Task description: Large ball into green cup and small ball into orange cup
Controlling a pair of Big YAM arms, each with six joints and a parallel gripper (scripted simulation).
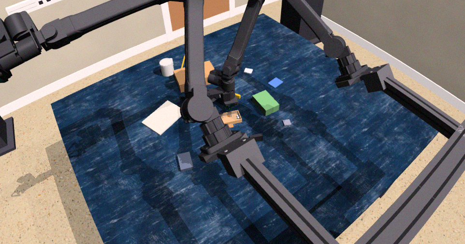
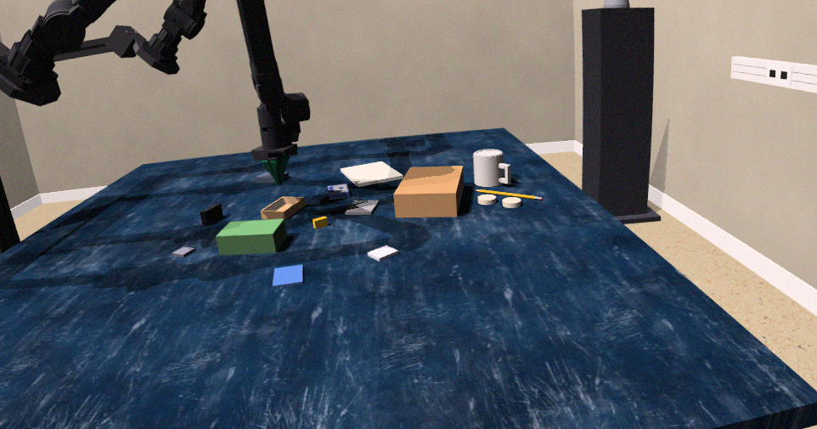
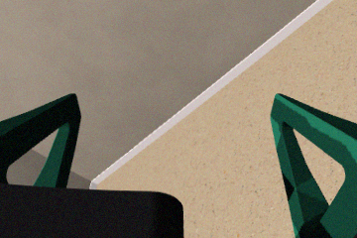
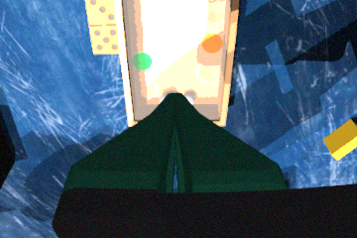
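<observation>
My right hand is 80 mm above the covered wooden puzzle. The rest, counted from my right hand: yellow block (130 mm to the right, 120 mm ahead, 70 mm below); black block (190 mm behind, 60 mm below, 30 mm to the right); green block (220 mm to the right, 60 mm below, 20 mm behind).
</observation>
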